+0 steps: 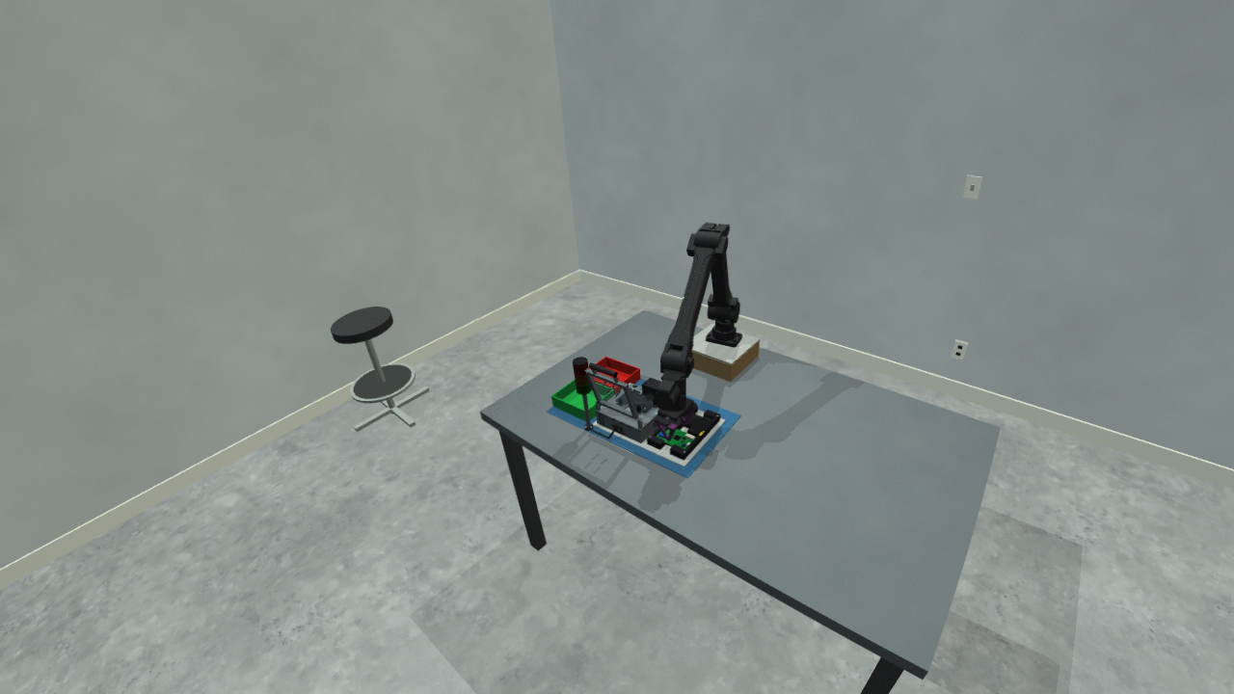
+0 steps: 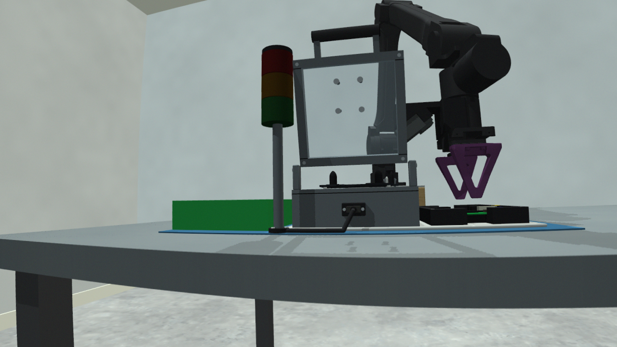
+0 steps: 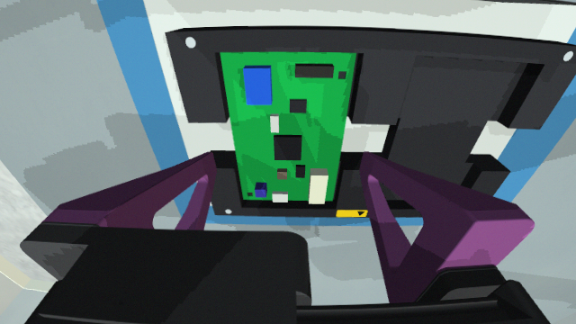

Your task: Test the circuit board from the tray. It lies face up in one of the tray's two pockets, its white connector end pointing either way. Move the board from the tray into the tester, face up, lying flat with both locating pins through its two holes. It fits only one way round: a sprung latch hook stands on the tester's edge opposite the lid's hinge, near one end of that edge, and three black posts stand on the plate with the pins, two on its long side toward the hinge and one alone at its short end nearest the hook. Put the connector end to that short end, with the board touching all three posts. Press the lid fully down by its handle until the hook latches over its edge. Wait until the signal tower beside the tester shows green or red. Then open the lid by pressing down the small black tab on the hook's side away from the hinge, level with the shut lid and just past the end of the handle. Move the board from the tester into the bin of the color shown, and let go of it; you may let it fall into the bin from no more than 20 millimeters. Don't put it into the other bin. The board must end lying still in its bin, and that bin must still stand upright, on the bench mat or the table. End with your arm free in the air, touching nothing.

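Now: hand 3 cm above the green circuit board. Round my hand: black tester plate: 16 cm to the right, 6 cm behind, 2 cm above; then black latch hook: 12 cm behind, 10 cm to the right, 4 cm above; then clear lid: 18 cm to the right, 14 cm above, 6 cm ahead.
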